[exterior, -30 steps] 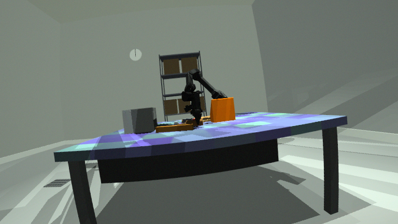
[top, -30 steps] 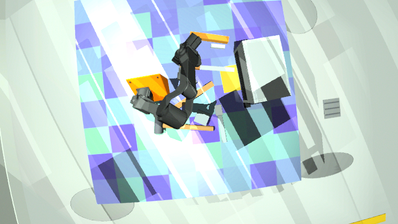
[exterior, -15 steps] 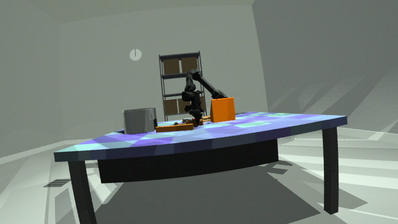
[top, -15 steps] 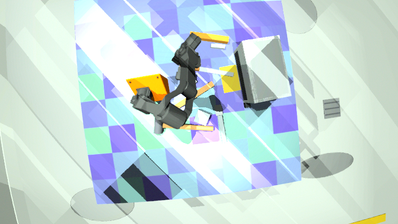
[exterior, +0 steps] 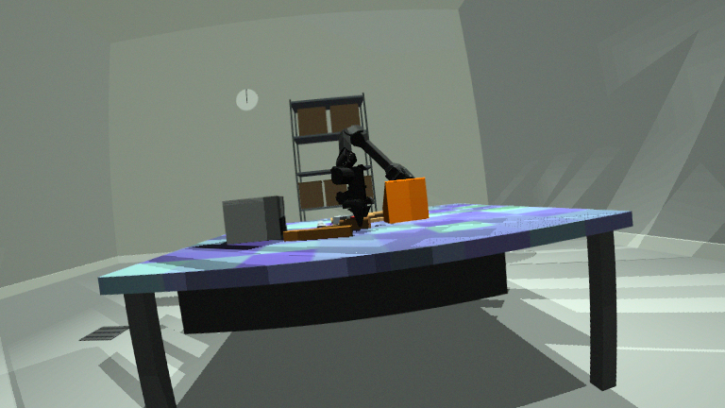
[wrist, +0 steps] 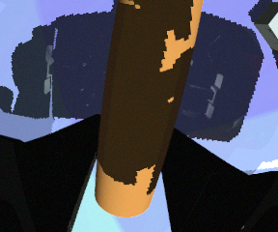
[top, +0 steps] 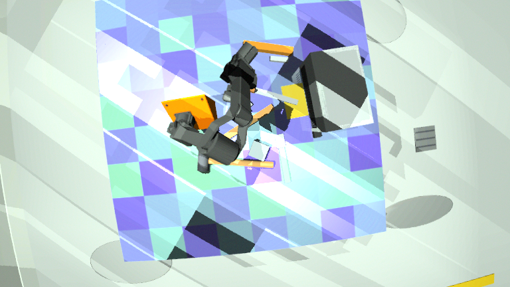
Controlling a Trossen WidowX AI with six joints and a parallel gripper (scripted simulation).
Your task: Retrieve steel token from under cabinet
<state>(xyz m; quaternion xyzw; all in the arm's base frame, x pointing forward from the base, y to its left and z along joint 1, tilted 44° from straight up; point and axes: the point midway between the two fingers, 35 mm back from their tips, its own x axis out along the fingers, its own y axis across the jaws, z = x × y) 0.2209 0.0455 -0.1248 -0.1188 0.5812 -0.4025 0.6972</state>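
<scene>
My gripper tip is 12 cm to the left of the red cube and 1 cm below it. The rest, counted from my gripper tip: flat wooden stick: 18 cm to the right; then orange bar: 16 cm ahead, 14 cm to the left, 1 cm above; then small white block: 20 cm ahead, 9 cm to the left.
</scene>
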